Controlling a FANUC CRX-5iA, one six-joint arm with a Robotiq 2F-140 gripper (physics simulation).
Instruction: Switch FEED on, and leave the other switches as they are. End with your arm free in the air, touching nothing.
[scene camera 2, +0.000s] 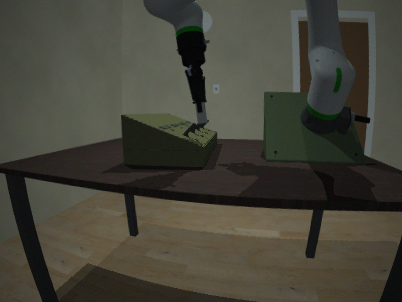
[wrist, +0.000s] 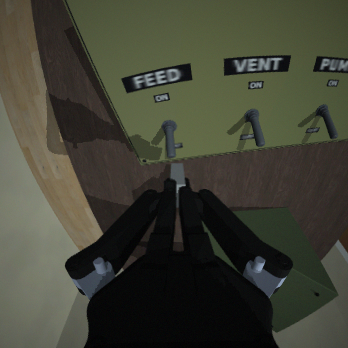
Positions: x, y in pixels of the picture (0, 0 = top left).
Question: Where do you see an olive switch box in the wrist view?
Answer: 205, 76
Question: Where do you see the gripper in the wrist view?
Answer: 176, 172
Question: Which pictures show the gripper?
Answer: Scene camera 2 and the wrist view: all of them.
